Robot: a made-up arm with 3 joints.
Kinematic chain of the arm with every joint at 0, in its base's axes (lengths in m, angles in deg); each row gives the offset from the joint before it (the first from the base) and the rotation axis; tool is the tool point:
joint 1: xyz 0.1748 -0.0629 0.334 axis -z
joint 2: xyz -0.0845 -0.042 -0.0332 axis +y
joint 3: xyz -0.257 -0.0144 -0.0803 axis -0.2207 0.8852 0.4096
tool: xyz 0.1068 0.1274 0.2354
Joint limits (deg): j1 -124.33..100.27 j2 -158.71..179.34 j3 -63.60..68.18
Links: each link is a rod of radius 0.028 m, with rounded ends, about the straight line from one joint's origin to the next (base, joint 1, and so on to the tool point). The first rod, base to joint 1, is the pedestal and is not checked.
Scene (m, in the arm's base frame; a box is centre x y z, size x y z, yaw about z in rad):
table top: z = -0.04
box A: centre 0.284 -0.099 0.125 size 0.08 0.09 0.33 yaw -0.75
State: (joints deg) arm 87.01 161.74 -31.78
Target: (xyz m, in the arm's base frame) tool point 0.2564 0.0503 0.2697
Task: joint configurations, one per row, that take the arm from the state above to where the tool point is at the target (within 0.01 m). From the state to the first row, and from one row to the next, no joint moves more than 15 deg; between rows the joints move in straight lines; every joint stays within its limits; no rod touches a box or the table.
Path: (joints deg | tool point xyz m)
1: 72.19 151.52 -30.50 | 0.2708 -0.2718 0.2483
2: 57.36 141.29 -29.22 | 0.3225 -0.2398 0.3022
3: 42.54 131.07 -27.95 | 0.3574 -0.1891 0.3548
4: 27.71 120.84 -26.67 | 0.3688 -0.1287 0.4044
5: 12.89 110.62 -25.39 | 0.3548 -0.0697 0.4497
6: -1.94 100.39 -24.11 | 0.3181 -0.0229 0.4895
7: -16.76 90.17 -22.84 | 0.2661 0.0030 0.5226
8: -31.59 79.94 -21.56 | 0.2088 0.0031 0.5484
9: -46.41 69.72 -20.28 | 0.1579 -0.0225 0.5661
10: -41.24 84.28 -15.48 | 0.2018 0.0230 0.5152
11: -36.07 98.84 -10.67 | 0.2371 0.0492 0.4534
12: -30.91 113.40 -5.87 | 0.2590 0.0591 0.3878
13: -25.74 127.96 -1.07 | 0.2652 0.0575 0.3247
14: -20.57 142.53 3.74 | 0.2564 0.0503 0.2697

